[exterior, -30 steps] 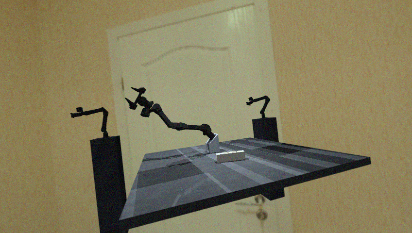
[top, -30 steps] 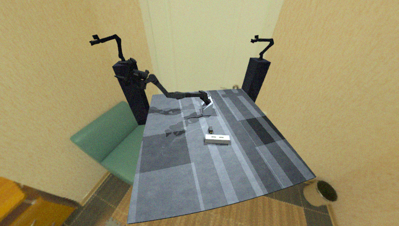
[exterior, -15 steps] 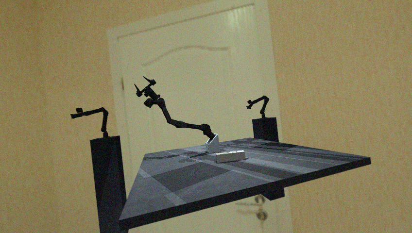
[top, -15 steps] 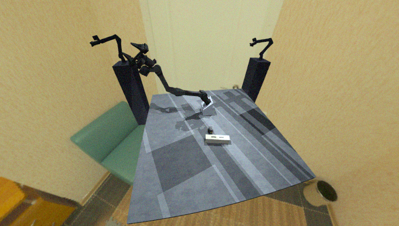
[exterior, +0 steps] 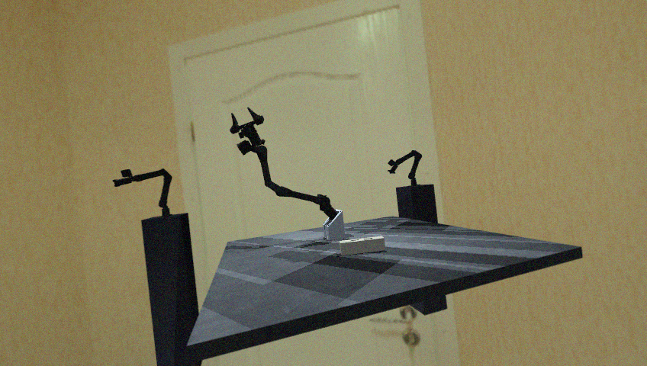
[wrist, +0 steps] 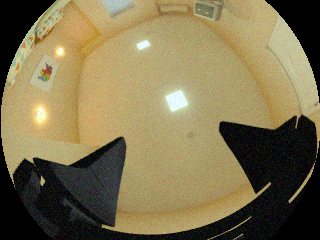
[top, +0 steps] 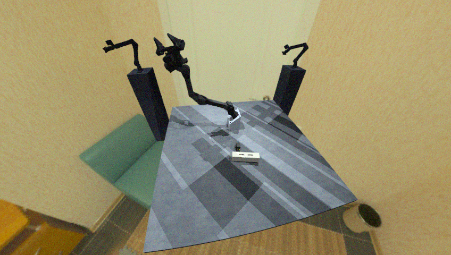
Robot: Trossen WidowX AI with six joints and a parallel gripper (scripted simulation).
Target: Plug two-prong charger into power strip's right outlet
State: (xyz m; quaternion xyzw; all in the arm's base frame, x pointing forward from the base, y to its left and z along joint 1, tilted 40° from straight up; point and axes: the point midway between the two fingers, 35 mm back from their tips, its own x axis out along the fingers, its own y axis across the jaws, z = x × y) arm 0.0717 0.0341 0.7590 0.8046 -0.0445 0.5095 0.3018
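The black two-prong charger is 22 cm ahead of my gripper tip, 44 cm to the left of it and 74 cm below it.
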